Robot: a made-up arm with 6 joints.
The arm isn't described. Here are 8 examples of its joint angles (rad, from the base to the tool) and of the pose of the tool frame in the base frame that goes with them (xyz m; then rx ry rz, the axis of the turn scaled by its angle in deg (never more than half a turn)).
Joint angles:
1: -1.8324 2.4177 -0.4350 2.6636 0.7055 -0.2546
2: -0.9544 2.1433 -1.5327 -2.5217 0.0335 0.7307
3: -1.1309 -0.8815 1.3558 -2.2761 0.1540 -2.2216
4: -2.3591 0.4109 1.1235 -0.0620 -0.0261 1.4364
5: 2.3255 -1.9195 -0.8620 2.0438 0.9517 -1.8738
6: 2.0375 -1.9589 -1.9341 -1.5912 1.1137 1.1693
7: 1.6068 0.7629 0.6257 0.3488 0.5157 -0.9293
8: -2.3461 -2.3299 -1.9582 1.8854 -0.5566 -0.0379
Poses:
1: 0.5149 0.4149 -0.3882 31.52 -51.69 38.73
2: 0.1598 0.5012 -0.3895 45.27 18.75 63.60
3: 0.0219 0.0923 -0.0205 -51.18 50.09 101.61
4: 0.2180 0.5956 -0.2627 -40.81 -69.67 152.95
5: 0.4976 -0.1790 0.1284 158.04 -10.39 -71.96
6: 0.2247 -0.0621 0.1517 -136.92 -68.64 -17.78
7: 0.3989 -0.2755 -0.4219 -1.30 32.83 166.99
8: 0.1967 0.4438 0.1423 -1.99 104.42 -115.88
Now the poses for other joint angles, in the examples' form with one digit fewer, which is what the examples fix.
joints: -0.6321 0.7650 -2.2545 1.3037 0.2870 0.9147
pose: 0.227 0.261 -0.449 89.1 -43.3 -102.4
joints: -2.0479 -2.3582 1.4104 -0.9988 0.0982 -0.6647
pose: 0.441 0.205 0.123 10.1 158.3 -31.0
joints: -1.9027 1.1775 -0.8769 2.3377 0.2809 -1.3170
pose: 0.378 0.518 -0.459 49.9 -60.0 28.1
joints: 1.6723 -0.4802 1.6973 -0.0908 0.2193 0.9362
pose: 0.425 -0.162 0.118 -101.5 -32.9 39.9
